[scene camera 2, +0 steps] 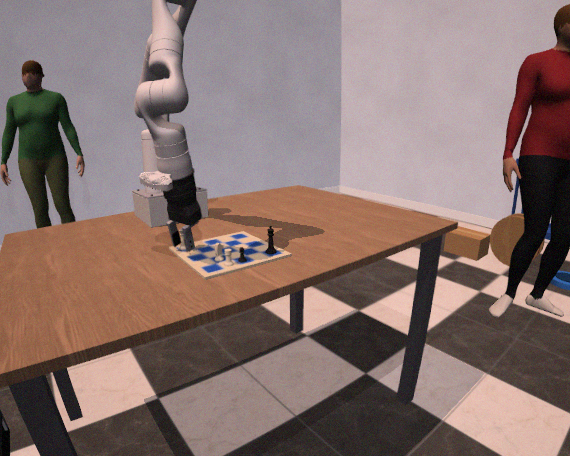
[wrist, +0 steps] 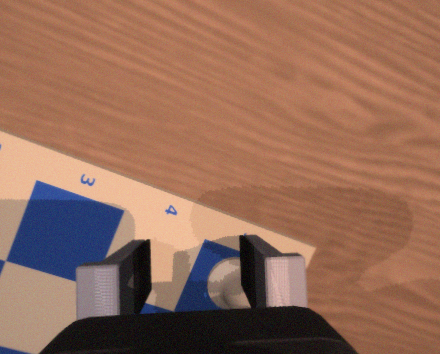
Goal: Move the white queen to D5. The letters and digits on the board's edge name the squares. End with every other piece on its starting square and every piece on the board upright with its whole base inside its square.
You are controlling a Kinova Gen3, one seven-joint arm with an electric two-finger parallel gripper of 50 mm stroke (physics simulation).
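Frame: origin at the arm's base, x back, y right, z up, level; millimetres.
Where they show: gripper, between the fingertips: (scene camera 2: 184,246) (wrist: 195,262); arm's base, origin of its link: (scene camera 2: 159,191).
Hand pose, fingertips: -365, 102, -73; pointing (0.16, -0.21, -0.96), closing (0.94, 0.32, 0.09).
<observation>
Each offset is from my fingertips to the centre of the thing, as dx, dy, dz. Level surfaces: height alone.
The chessboard @[-63, -82, -15] (scene camera 2: 281,253) (wrist: 57,162) lies on the table. In the wrist view, a pale round piece @[+23, -10, +14] (wrist: 223,286), apparently the white queen, stands on the blue corner square beyond the 4, in the 5 row. The right finger hides part of it; its kind is not clear. My gripper (scene camera 2: 180,242) (wrist: 195,262) is open and low over that corner of the board. The piece is nearer the right finger, partly behind it, not gripped. In the scene view, the fingers hide that square. D5 does not show in the wrist view.
Two white pieces, one @[-100, -37, +8] (scene camera 2: 219,251) behind the other @[-137, -36, +4] (scene camera 2: 228,256), stand near the board's middle and front. A small black pawn @[-141, -70, +4] (scene camera 2: 242,254) is beside them. A tall black king @[-143, -151, +20] (scene camera 2: 270,241) stands at the board's right. The wooden table @[dz -18] (scene camera 2: 100,280) extends around the board.
</observation>
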